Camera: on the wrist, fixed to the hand. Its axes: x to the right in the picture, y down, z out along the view.
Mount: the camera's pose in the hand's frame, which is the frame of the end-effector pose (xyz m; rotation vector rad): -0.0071 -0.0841 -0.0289 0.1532 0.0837 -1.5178
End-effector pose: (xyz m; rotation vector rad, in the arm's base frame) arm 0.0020 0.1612 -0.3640 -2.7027 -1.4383 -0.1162
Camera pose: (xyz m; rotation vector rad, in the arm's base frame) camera -0.0726 0.1992 -0.3332 -0.9268 -2.8269 -0.1643
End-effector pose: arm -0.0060 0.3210 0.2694 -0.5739 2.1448 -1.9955
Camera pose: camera 0.0042 0.3472 0.3541 1.5070 -0.8597 1.4866
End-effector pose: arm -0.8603 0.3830 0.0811 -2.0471 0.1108 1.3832
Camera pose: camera -0.8056 0.4306 0.1331 -1.3413 -1.0388 0.2803
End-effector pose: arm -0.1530 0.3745 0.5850 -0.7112 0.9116 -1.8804
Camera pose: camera -0.2120 0.4167 0.6370 1.1263 -0.0924 2.5138
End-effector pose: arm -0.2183 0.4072 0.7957 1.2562 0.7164 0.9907
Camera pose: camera -0.2291 0.4119 0.7073 0.4654 1.4635 -0.2818
